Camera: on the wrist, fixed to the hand. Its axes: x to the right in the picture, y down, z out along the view.
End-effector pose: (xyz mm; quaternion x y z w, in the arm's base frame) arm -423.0 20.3 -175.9 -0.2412 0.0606 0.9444 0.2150
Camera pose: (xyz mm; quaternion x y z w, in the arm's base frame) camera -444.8 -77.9 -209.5 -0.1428 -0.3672 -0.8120 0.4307
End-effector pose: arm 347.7 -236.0 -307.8 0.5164 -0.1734 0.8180 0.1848
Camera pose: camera 269.8 -301.7 -337.0 -0.4503 0.3233 -0.5893 0.5877
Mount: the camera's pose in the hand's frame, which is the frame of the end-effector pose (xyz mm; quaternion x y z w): -3.6 97.5 -41.5 0.2244 -0.2257 0.6785 0.6620
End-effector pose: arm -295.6 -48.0 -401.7 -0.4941 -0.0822 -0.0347 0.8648
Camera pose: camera -280.9 -34.1 -505.8 -0.1966 0.0779 0.6938 0.6884
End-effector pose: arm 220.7 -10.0 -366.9 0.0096 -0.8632 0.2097 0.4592
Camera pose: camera 235.1 93.7 -383.9 0.4290 0.6346 -0.6419 0.0353
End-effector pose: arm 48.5 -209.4 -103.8 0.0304 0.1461 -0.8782 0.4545
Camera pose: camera 126.0 -247.8 -165.1 0.0230 -0.2236 -0.3126 0.9229
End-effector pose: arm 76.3 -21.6 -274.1 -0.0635 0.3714 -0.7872 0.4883
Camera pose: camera 129.3 -21.1 -365.9 0.1419 0.0021 -0.2588 0.9554
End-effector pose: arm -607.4 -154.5 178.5 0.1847 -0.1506 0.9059 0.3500
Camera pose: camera -681.7 -209.1 126.1 -0.3031 0.1007 -0.8294 0.4584
